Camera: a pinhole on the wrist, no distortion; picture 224 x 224 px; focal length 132.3 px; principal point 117.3 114.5 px. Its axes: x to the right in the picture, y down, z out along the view. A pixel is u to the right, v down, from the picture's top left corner.
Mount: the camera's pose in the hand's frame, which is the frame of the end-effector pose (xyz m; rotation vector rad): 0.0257 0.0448 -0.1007 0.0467 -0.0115 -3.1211
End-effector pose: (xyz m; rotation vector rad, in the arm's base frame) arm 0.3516 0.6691 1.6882 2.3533 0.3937 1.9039
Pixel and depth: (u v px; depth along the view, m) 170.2 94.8 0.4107
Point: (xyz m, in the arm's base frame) 0.6335 0.5569 1.5014
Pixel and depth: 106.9 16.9 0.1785
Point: 0.4580 0.5129 1.7422
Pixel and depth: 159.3 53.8 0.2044
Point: 0.4605 0.5329 1.6531
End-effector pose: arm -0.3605 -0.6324 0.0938 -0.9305 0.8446 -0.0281
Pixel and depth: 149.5 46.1 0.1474
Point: -0.3814 -0.5200 0.0311
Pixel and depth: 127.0 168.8 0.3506
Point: -0.1717 -0.5164 0.2453
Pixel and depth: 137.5 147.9 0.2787
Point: -0.2537 -0.5160 0.1809
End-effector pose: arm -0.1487 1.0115 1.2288 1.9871 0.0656 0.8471
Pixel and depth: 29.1 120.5 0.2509
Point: 0.0723 0.9429 1.3092
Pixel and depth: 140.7 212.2 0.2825
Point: -0.0179 0.9559 1.0284
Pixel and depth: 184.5 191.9 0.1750
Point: -0.1403 0.9654 1.1248
